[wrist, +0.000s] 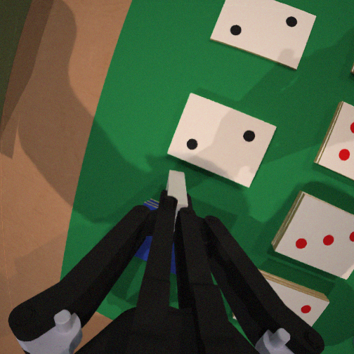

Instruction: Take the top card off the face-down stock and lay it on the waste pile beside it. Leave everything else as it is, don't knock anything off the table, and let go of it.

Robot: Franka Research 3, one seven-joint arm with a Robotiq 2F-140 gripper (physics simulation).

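Observation:
The face-down stock, with a blue back (143, 247), is partly hidden beneath my fingers; several thin card edges show at its upper left corner. My gripper (174, 182) is shut with nothing between its fingertips, above the green mat at the stock's upper side. A white face-up card with two black dots (222, 137) lies just above and right of the fingertips. I cannot tell from this view which face-up card or pile is the waste pile. The gap between fingertips and stock is hard to judge.
Another two-black-dot card (262, 32) lies at the top. Red-dotted piles lie at the right edge (335, 142), at the lower right (317, 232) and partly behind the right finger linkage (295, 300). The green mat (117, 100) borders brown table (40, 200) on the left.

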